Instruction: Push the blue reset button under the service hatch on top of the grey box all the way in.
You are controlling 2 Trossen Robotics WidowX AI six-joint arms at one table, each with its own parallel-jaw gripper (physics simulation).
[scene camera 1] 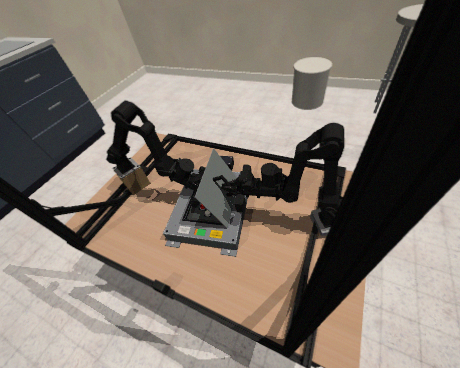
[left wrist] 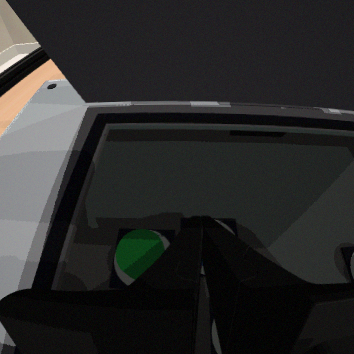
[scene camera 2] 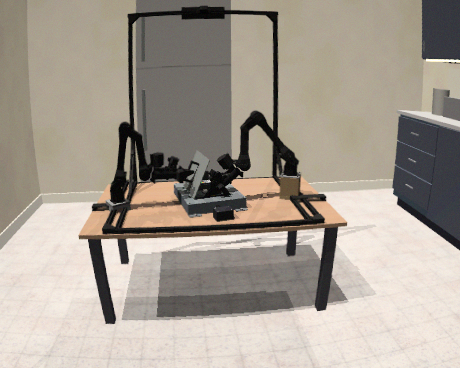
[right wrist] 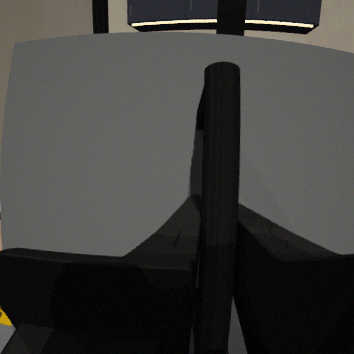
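The grey box (scene camera 1: pixel 173 226) (scene camera 2: pixel 215 205) (left wrist: pixel 30 195) sits on the table with its service hatch (scene camera 1: pixel 209 200) (scene camera 2: pixel 201 170) (left wrist: pixel 200 50) (right wrist: pixel 100 150) tilted open. My right gripper (right wrist: pixel 206 203) is shut on the hatch's black handle (right wrist: pixel 222 150), on the hatch's outer side. My left gripper (left wrist: pixel 199 223) is shut and empty, its fingertips pointing down into the recess under the hatch. The blue reset button is hidden behind those fingertips; part of a dark square mount and a pale ring edge shows beside them in the left wrist view. How far the button is in cannot be seen.
A green button (left wrist: pixel 139 252) stands left of the left fingertips in the left wrist view. A red button (scene camera 1: pixel 202 206) shows in the recess. A small black block (scene camera 2: pixel 223 213) lies beside the box. A black frame (scene camera 2: pixel 215 228) edges the table (scene camera 1: pixel 260 270).
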